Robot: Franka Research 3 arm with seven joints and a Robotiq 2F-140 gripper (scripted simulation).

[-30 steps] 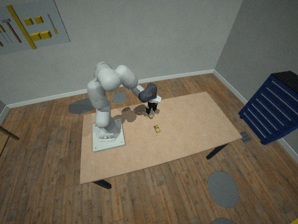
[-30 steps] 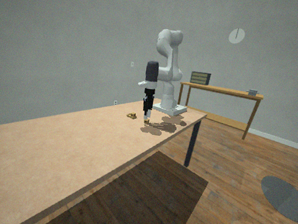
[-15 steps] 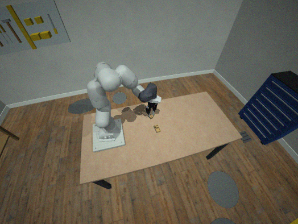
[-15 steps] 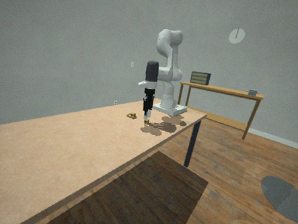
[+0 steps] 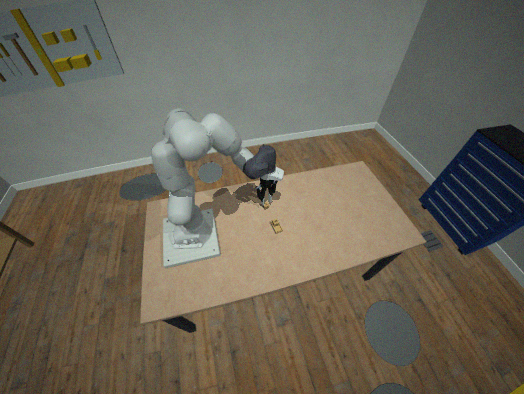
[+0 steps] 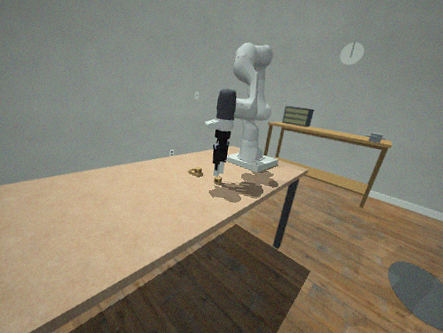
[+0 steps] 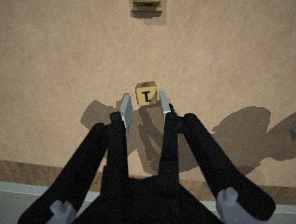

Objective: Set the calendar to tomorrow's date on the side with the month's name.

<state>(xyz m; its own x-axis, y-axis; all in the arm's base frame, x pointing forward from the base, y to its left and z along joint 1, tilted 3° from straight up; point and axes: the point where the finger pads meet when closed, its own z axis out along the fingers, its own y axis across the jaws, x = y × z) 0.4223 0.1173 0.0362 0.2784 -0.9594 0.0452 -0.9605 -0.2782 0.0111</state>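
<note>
My gripper is now 60 mm above the wooden digit cube. The rest, counted from my hand: wooden tray 20 mm ahead, 160 mm to the right, 70 mm below.
</note>
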